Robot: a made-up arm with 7 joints. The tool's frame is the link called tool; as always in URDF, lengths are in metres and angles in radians.
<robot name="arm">
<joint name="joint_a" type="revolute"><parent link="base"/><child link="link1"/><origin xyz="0.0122 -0.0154 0.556" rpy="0 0 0"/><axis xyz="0 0 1"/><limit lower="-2.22" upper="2.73"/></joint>
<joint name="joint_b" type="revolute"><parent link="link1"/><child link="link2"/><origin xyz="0.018 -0.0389 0.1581" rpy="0 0 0"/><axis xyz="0 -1 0"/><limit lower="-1.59" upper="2.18"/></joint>
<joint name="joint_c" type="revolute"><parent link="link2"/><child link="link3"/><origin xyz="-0.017 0.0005 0.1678" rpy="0 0 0"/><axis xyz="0 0 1"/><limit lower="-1.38" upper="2.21"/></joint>
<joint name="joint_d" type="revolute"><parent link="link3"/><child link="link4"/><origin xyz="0.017 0.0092 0.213" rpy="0 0 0"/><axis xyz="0 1 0"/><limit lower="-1.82" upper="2.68"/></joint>
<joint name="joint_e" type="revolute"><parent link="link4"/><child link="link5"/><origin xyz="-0.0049 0.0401 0.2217" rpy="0 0 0"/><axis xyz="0 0 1"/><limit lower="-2.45" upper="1.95"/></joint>
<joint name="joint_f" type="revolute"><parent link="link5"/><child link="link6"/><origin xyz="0.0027 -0.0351 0.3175" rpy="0 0 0"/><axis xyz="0 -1 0"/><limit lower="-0.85" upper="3.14"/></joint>
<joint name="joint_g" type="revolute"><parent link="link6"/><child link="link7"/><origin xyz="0.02 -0.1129 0.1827" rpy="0 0 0"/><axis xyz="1 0 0"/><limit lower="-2.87" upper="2.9"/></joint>
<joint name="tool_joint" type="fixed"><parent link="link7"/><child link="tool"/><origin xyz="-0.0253 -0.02 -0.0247" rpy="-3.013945 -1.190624 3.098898"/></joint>
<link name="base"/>
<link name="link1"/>
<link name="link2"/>
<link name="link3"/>
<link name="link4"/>
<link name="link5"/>
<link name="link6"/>
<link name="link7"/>
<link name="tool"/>
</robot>
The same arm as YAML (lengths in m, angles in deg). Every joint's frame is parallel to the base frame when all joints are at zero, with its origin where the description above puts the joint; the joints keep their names.
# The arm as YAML. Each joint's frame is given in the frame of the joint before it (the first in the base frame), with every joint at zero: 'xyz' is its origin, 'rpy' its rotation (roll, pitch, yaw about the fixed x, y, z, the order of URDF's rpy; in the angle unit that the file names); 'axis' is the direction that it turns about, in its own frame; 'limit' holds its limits. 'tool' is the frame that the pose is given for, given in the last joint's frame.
units:
  length: m
  angle: deg
joints:
  - name: joint_a
    type: revolute
    origin:
      xyz: [0.0122, -0.0154, 0.556]
      rpy: [0.0, 0.0, 0.0]
    axis: "+z"
    limit:
      lower: -127.2
      upper: 156.42
  - name: joint_b
    type: revolute
    origin:
      xyz: [0.018, -0.0389, 0.1581]
      rpy: [0.0, 0.0, 0.0]
    axis: "-y"
    limit:
      lower: -91.1
      upper: 124.9
  - name: joint_c
    type: revolute
    origin:
      xyz: [-0.017, 0.0005, 0.1678]
      rpy: [0.0, 0.0, 0.0]
    axis: "+z"
    limit:
      lower: -79.07
      upper: 126.62
  - name: joint_d
    type: revolute
    origin:
      xyz: [0.017, 0.0092, 0.213]
      rpy: [0.0, 0.0, 0.0]
    axis: "+y"
    limit:
      lower: -104.28
      upper: 153.55
  - name: joint_e
    type: revolute
    origin:
      xyz: [-0.0049, 0.0401, 0.2217]
      rpy: [0.0, 0.0, 0.0]
    axis: "+z"
    limit:
      lower: -140.37
      upper: 111.73
  - name: joint_f
    type: revolute
    origin:
      xyz: [0.0027, -0.0351, 0.3175]
      rpy: [0.0, 0.0, 0.0]
    axis: "-y"
    limit:
      lower: -48.7
      upper: 179.91
  - name: joint_g
    type: revolute
    origin:
      xyz: [0.02, -0.1129, 0.1827]
      rpy: [0.0, 0.0, 0.0]
    axis: "+x"
    limit:
      lower: -164.44
      upper: 166.16
tool:
  origin:
    xyz: [-0.0253, -0.02, -0.0247]
    rpy: [-172.69, -68.22, 177.55]

